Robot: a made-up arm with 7 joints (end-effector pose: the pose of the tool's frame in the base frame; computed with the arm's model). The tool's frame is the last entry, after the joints. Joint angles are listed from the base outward.
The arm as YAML. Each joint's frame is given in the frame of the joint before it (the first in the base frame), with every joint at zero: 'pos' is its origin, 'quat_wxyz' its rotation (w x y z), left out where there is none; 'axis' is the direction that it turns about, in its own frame. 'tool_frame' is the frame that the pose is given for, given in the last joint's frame.
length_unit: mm
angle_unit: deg
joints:
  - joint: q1
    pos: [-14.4, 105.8, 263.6]
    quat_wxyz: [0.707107, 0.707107, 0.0, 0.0]
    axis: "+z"
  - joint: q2
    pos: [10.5, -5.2, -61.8]
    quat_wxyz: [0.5, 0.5, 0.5, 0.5]
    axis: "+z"
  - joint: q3
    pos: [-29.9, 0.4, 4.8]
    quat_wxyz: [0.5, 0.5, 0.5, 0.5]
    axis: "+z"
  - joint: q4
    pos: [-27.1, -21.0, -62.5]
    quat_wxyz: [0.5, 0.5, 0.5, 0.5]
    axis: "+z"
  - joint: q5
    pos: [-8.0, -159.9, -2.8]
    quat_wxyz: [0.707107, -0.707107, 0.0, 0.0]
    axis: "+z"
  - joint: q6
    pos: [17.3, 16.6, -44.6]
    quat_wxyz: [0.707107, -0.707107, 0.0, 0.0]
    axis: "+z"
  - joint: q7
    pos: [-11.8, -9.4, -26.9]
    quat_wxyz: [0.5, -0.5, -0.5, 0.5]
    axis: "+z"
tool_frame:
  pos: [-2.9, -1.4, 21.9]
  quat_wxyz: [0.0, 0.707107, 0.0, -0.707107]
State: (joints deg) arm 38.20 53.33 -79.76 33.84 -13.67 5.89 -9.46
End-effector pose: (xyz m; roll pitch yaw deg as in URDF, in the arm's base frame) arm 0.1546 0.3435 0.1305 55.56 23.31 -76.68
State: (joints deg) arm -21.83 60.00 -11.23 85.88 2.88 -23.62 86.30
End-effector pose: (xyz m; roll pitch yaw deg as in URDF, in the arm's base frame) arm 0.1427 0.2741 0.1095 -21.21 -40.09 -96.39
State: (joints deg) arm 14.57 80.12 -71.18 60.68 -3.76 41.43 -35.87
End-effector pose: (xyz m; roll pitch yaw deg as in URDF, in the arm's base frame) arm 0.0943 0.3298 0.1387 88.41 48.34 -46.15
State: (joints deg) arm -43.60 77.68 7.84 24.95 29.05 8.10 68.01
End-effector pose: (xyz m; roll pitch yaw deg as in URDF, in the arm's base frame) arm -0.0026 0.4386 0.1944 -0.45 4.38 -6.08
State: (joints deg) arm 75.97 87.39 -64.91 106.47 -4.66 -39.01 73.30
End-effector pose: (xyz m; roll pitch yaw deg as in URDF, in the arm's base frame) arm 0.1840 0.2124 0.3376 20.68 12.35 -147.08
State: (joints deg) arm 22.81 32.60 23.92 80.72 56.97 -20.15 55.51
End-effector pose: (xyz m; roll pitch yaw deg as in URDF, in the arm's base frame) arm 0.1777 0.3117 0.2619 165.30 -31.72 165.28
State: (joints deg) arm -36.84 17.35 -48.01 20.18 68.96 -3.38 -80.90
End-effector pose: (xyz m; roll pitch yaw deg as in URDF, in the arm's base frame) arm -0.1389 0.2241 0.0106 90.48 18.21 19.52
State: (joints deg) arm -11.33 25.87 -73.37 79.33 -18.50 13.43 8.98
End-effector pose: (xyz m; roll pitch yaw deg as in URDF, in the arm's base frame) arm 0.0293 0.1039 0.0492 4.36 -36.59 -94.69
